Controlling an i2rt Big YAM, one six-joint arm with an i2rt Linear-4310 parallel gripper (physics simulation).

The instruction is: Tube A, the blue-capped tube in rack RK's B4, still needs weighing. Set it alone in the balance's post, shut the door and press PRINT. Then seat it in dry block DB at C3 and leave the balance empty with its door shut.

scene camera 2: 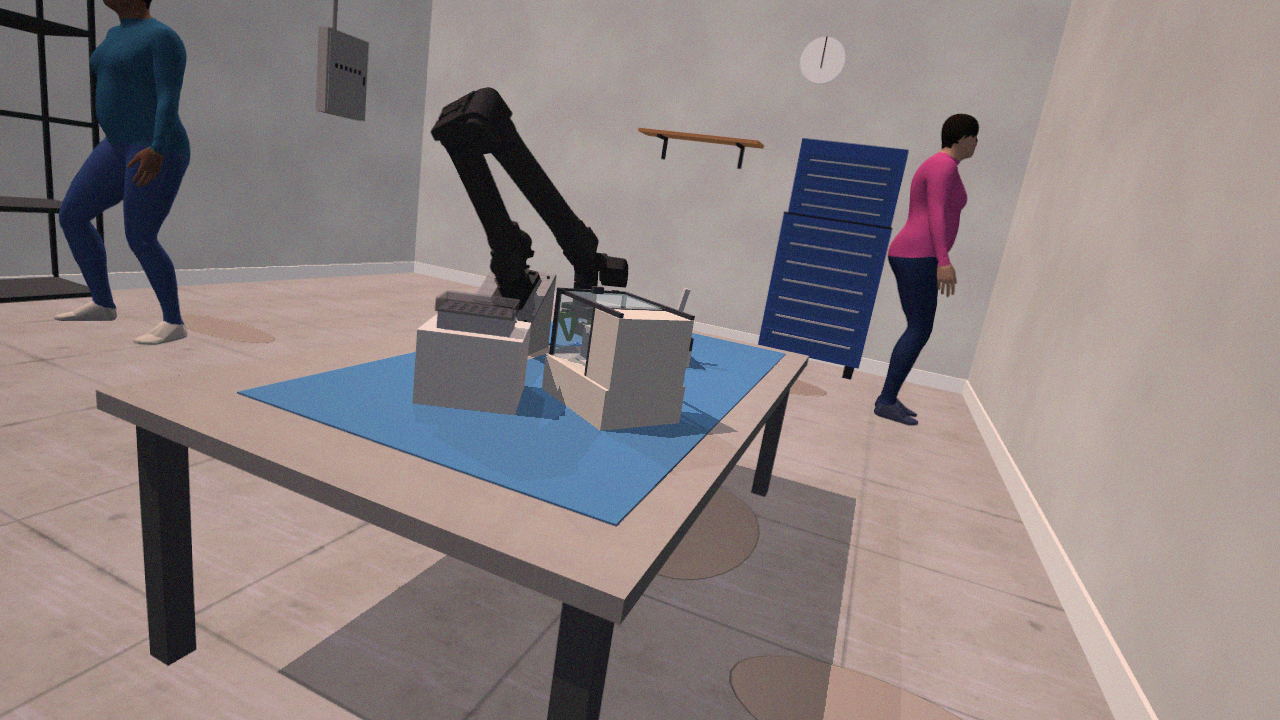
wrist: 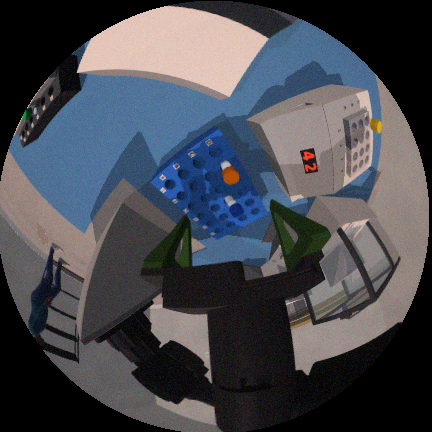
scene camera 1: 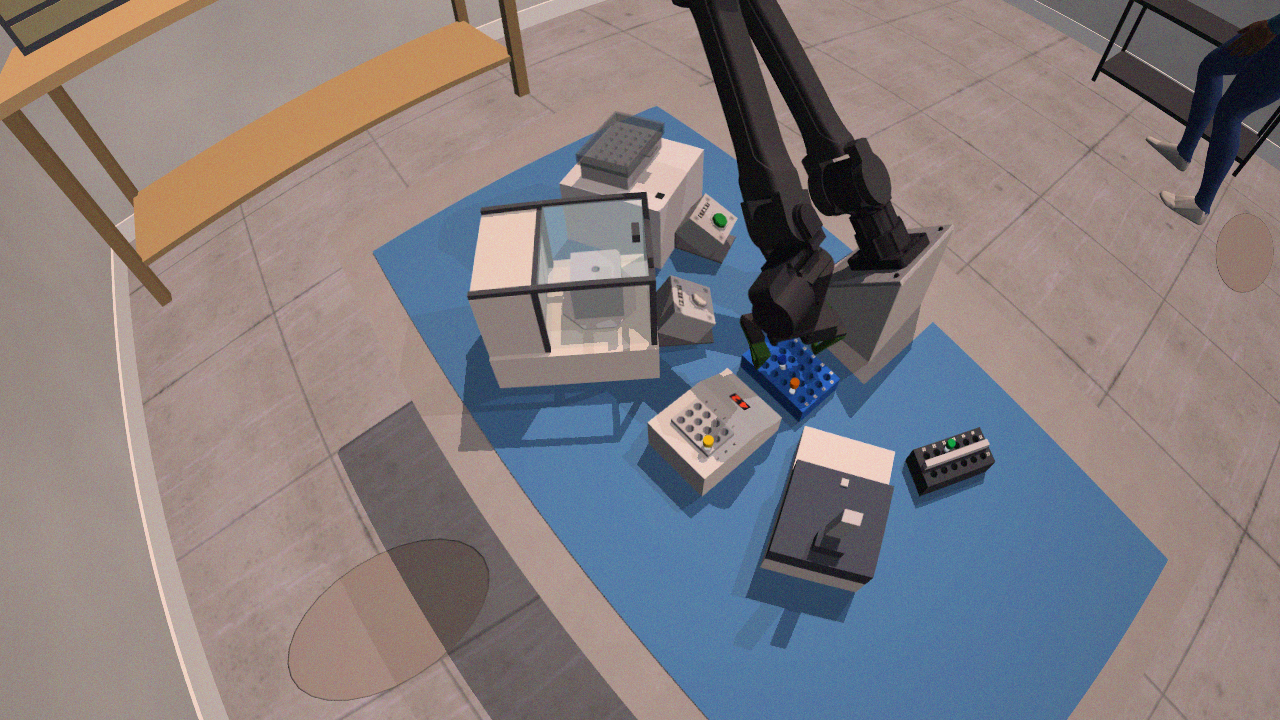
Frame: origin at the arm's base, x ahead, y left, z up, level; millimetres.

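Seen in the pictures: gripper, fingertip midpoint: [wrist: 228, 210] [scene camera 1: 785, 358]; arm's base, link origin: [scene camera 2: 516, 289] [wrist: 113, 312] [scene camera 1: 890, 256].
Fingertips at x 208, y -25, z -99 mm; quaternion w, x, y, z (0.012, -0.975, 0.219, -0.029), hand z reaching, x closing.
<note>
Pixels of each thing's top centre, then the offset from my fingertips to it. "spot": a spot on its surface instead.
- blue-capped tube, top centre: [wrist: 234, 214] [scene camera 1: 784, 356] 5 mm ahead, 2 mm left, 11 mm up
- blue rack, top centre: [wrist: 217, 198] [scene camera 1: 791, 366] 5 mm back, 12 mm left, 14 mm down
- orange-capped tube, top centre: [wrist: 231, 177] [scene camera 1: 795, 381] 24 mm ahead, 39 mm left, 11 mm up
- balance, top centre: [scene camera 1: 593, 231] [scene camera 2: 612, 291] [wrist: 358, 304] 143 mm ahead, 238 mm right, 179 mm up
- dry block, top centre: [wrist: 348, 153] [scene camera 1: 718, 413] 147 mm ahead, 5 mm left, 26 mm up
- yellow-capped tube, top centre: [scene camera 1: 708, 439] [wrist: 379, 126] 190 mm ahead, 30 mm left, 44 mm up
- box with a green button, surface spot: [scene camera 1: 719, 220] spot: 110 mm back, 245 mm right, 26 mm up
- pale button, top centre: [scene camera 1: 699, 295] 31 mm ahead, 151 mm right, 31 mm up
- white device, top centre: [scene camera 1: 656, 145] [scene camera 2: 485, 293] 71 mm back, 352 mm right, 146 mm up
- dark-lidded box, top centre: [scene camera 1: 846, 486] 116 mm ahead, 203 mm left, 58 mm up
- black rack, top centre: [scene camera 1: 958, 452] 77 mm back, 294 mm left, 4 mm up
The blue-capped tube [scene camera 1: 782, 360] [wrist: 235, 208] stands in the blue rack [scene camera 1: 799, 411] [wrist: 159, 181], near an orange-capped tube [scene camera 1: 794, 382] [wrist: 230, 175]. My gripper [scene camera 1: 799, 349] [wrist: 228, 210] is open and empty above the rack, its green fingers wide apart on either side of the blue cap in the wrist view. The balance [scene camera 1: 505, 250] [scene camera 2: 646, 367] has glass panels and a pale post block [scene camera 1: 595, 268] inside; I cannot tell its door state. The dry block [scene camera 1: 760, 417] [wrist: 305, 135] shows 42 and holds a yellow-capped tube [scene camera 1: 708, 440] [wrist: 376, 125] at one edge.
A box with a green button [scene camera 1: 719, 220] and one with a pale button [scene camera 1: 699, 300] stand beside the balance. A white device [scene camera 1: 675, 174] [scene camera 2: 469, 371] carries a grey covered block. A dark-lidded box [scene camera 1: 827, 501] and a black rack [scene camera 1: 950, 465] [wrist: 65, 87] stand farther along the mat.
</note>
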